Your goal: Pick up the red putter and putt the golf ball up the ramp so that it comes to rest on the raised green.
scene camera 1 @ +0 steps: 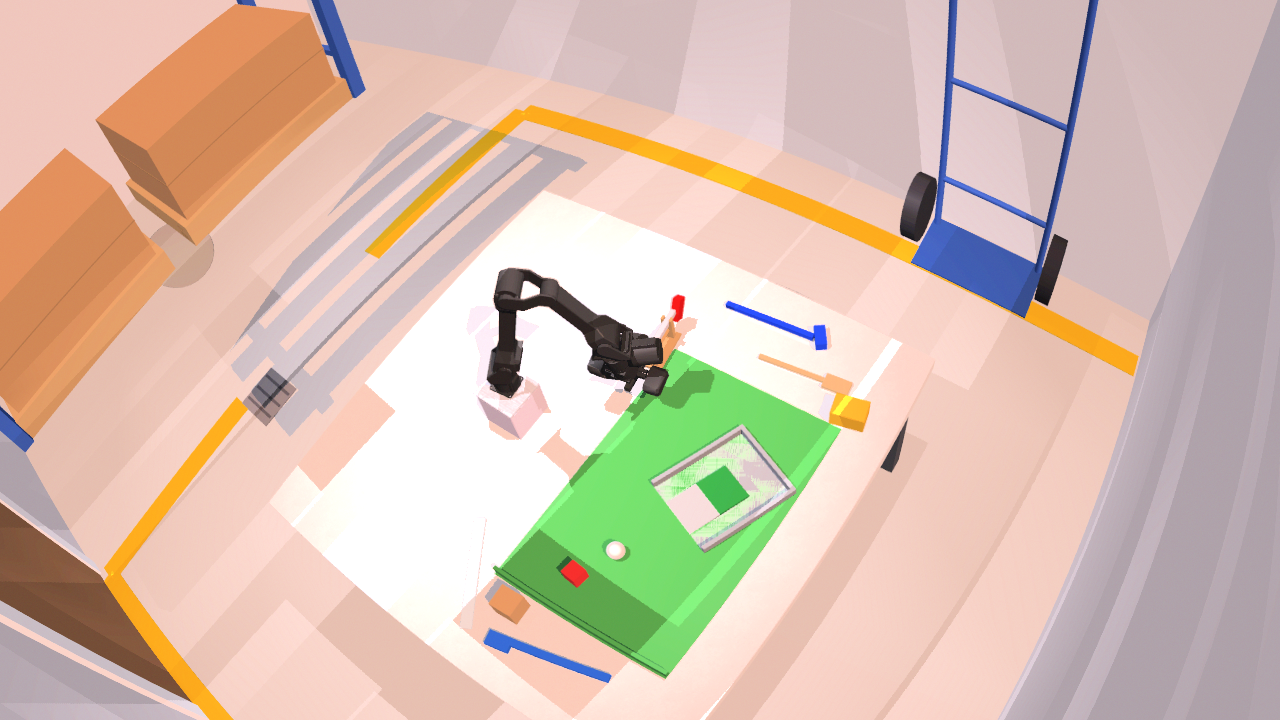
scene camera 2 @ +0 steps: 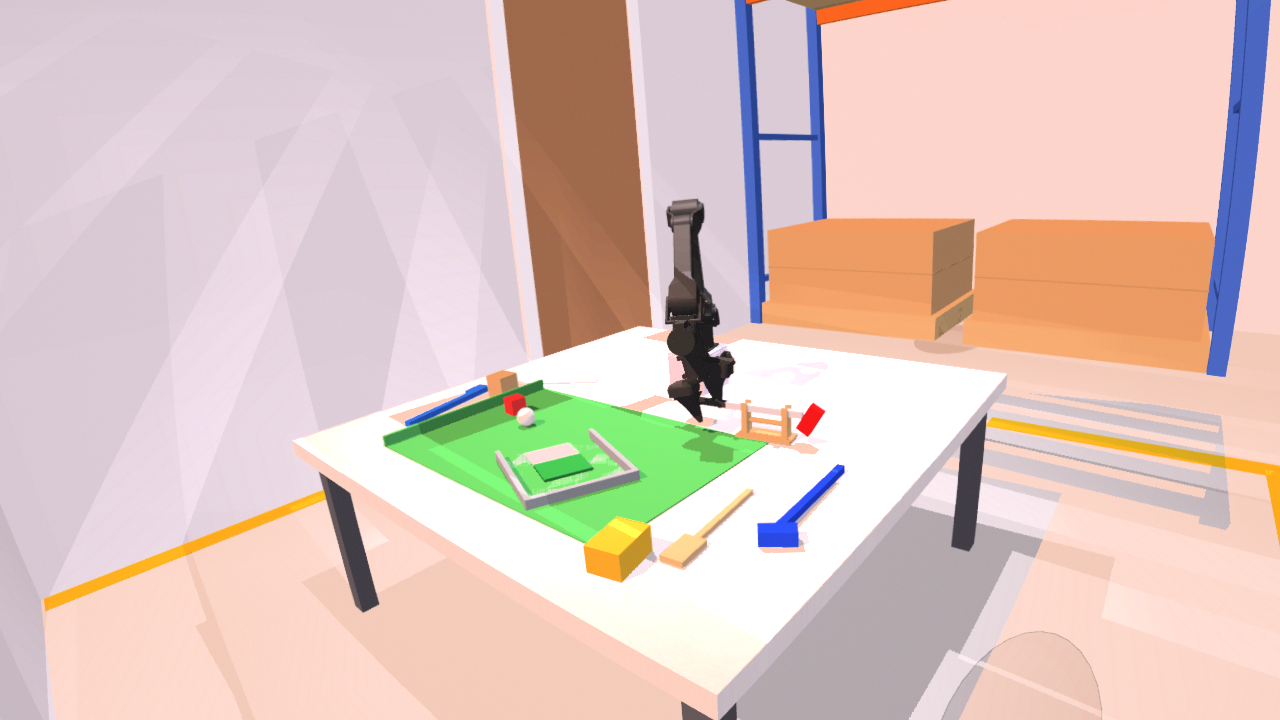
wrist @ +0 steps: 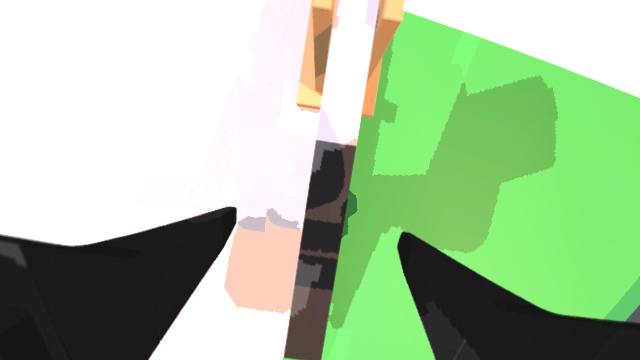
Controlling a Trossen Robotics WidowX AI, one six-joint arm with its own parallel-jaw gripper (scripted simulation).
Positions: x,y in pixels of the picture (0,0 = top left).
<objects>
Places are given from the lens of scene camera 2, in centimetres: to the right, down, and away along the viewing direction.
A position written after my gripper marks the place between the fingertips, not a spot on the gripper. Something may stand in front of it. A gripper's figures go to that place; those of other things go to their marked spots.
my gripper (scene camera 2: 711,415): 16, 12, 139
blue putter (scene camera 2: 784,533): 21, 26, 93
blue stick (scene camera 2: 480,389): -45, 8, 178
yellow block (scene camera 2: 623,544): -2, 26, 90
green mat (scene camera 2: 675,459): 7, 20, 126
The marked spots on the blue putter and the blue stick are 109 cm apart.
</objects>
